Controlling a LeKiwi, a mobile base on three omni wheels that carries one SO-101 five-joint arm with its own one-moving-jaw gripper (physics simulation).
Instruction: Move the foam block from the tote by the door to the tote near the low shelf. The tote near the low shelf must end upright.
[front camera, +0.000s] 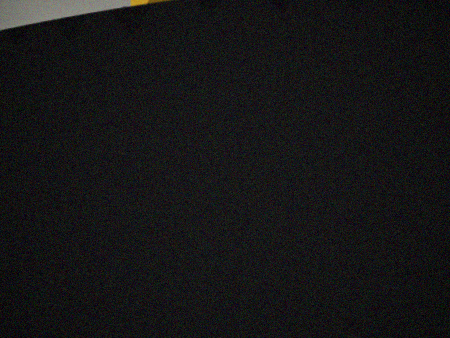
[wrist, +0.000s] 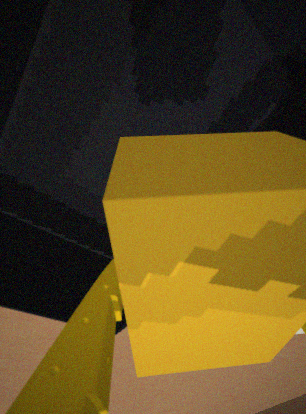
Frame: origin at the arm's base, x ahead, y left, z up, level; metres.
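Where they show: hand, its tool point: (wrist: 128, 267).
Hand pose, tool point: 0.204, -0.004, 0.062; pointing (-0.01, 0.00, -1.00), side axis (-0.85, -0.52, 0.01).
After its pixels a point has its place, as x, y, z.
The foam block (wrist: 200, 220) is a large yellow box that fills the middle and right of the wrist view. My gripper (wrist: 210, 285) is shut on it: one yellow jaw presses on its left side, and the other jaw is almost wholly hidden behind the block, with a sliver at the right edge. A dark surface (wrist: 60, 115) {0.277, 0.002, -0.087} (front camera: 225, 175) {0.114, -0.003, -0.035}, which looks like a tote, lies behind the block in the wrist view and fills most of the front view. I cannot tell which tote it is or whether it is upright. A small yellow patch, part unclear, shows at the front view's top edge.
A pinkish-brown floor (wrist: 30, 345) {0.201, 0.509, -0.090} shows below the dark surface in the wrist view. A light grey area (front camera: 45, 12) {3.006, 1.933, 1.806} shows at the top left of the front view, above the curved dark edge. The door and the low shelf do not show.
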